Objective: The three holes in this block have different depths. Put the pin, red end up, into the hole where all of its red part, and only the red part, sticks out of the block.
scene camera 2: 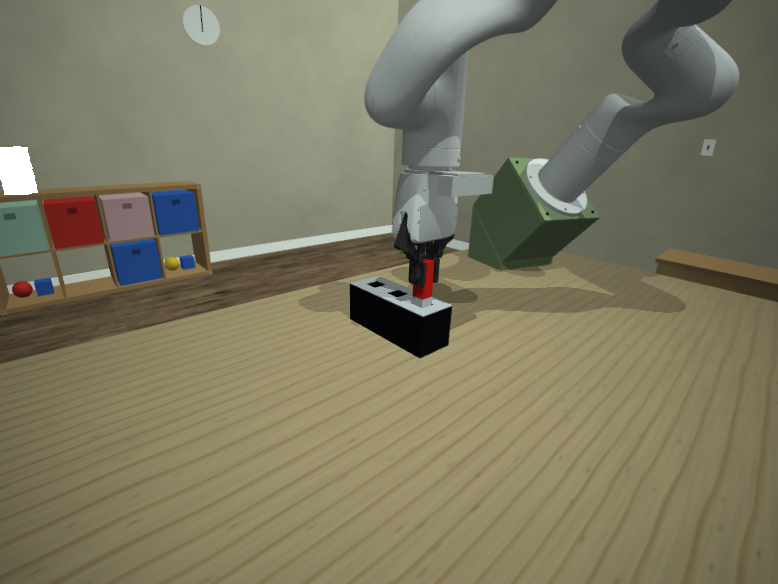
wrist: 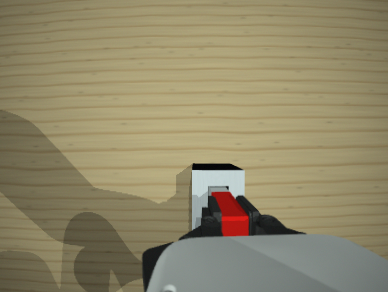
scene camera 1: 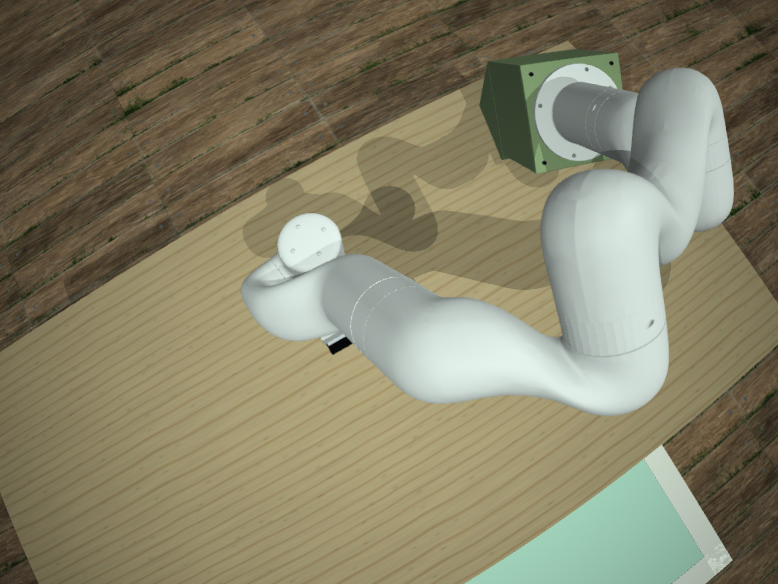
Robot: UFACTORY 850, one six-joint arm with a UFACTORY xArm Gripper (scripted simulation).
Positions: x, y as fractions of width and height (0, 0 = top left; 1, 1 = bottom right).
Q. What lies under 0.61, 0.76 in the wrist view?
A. A pin.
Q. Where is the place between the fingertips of my gripper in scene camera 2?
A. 0.54, 0.48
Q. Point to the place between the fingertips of my gripper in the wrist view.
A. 0.58, 0.72
